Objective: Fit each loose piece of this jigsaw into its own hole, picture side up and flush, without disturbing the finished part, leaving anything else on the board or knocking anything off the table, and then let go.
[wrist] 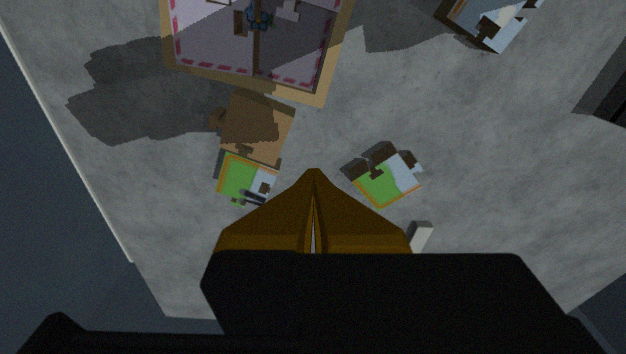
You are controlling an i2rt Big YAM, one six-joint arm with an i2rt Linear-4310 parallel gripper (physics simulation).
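The jigsaw board [321,95], with its light wooden rim, shows in part at the top. Its pale lilac picture has a red dashed border and a blue flower, partly in shadow; a dark gap runs down its lower part. A plain brown wooden piece [255,127] lies just below the rim, no picture showing on it. Below it lies a green-and-white piece [239,175] with an orange border, partly behind my gripper. My gripper [313,178] is shut and empty, pointing between that piece and another green-and-white piece [385,185] on the right.
A blue-and-white piece [505,37] with dark sides shows at the top right. A small pale block [421,235] lies right of my fingers, partly hidden. A dark object [607,95] stands at the right edge. The grey table [150,215] ends at the left.
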